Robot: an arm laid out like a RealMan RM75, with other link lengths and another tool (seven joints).
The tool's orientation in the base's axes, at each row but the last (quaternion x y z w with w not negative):
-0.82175, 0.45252, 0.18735, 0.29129
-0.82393, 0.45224, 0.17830, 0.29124
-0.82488, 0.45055, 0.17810, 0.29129
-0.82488, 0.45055, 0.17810, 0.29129
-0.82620, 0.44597, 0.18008, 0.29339
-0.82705, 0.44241, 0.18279, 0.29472
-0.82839, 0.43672, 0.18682, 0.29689
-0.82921, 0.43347, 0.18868, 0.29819
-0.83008, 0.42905, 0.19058, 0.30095
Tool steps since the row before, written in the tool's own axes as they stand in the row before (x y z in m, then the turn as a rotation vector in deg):
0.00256, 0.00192, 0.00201, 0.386, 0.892, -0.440
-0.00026, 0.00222, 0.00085, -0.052, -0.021, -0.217
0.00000, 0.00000, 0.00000, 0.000, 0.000, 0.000
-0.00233, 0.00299, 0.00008, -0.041, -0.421, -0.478
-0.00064, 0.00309, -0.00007, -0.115, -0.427, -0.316
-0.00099, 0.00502, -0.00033, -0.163, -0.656, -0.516
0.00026, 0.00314, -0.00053, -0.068, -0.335, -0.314
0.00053, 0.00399, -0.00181, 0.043, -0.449, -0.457
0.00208, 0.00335, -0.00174, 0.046, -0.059, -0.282
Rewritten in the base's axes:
-0.00039, -0.00113, -0.00358, -0.540, -0.906, -0.162
-0.00205, -0.00022, -0.00121, -0.003, -0.097, 0.202
0.00000, 0.00000, 0.00000, 0.000, 0.000, 0.000
-0.00377, 0.00027, 0.00028, 0.350, -0.102, 0.524
-0.00294, -0.00097, -0.00059, 0.309, 0.052, 0.444
-0.00474, -0.00178, -0.00083, 0.484, 0.052, 0.697
-0.00245, -0.00190, -0.00078, 0.258, -0.016, 0.386
-0.00293, -0.00329, -0.00026, 0.422, -0.126, 0.467
-0.00151, -0.00391, -0.00102, 0.091, -0.188, 0.204

